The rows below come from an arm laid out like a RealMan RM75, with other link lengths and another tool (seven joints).
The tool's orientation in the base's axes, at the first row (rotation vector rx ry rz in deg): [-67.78, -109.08, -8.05]
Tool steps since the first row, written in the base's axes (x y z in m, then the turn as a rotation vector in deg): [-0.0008, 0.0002, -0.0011, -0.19, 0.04, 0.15]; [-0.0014, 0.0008, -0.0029, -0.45, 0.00, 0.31]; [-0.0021, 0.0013, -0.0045, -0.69, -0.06, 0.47]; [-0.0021, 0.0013, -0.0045, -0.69, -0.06, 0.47]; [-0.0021, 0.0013, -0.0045, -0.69, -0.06, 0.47]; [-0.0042, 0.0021, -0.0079, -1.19, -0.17, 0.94]
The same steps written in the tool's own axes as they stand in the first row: [-0.0005, -0.0002, 0.0013, 0.17, -0.17, 0.04]; [-0.0013, 0.0003, 0.0030, 0.30, -0.45, 0.08]; [-0.0020, 0.0005, 0.0047, 0.42, -0.72, 0.10]; [-0.0020, 0.0005, 0.0047, 0.42, -0.72, 0.10]; [-0.0020, 0.0005, 0.0047, 0.42, -0.72, 0.10]; [-0.0035, 0.0005, 0.0085, 0.76, -1.32, 0.06]
